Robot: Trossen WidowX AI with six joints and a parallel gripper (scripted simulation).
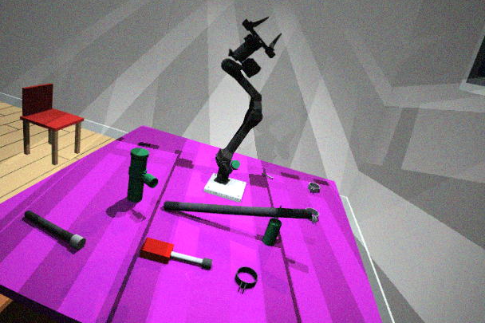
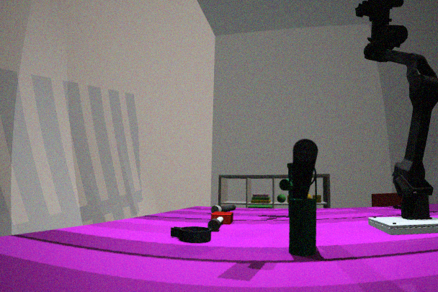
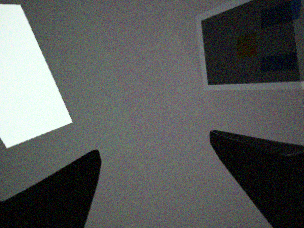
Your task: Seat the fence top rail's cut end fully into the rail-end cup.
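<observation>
Right now my gripper tip is 390 mm short of the green rail-end cup, 220 mm to the left of it and 640 mm above it. From my gripper tip the other things lie so: short green post: 290 mm ahead, 260 mm to the left, 660 mm below.
</observation>
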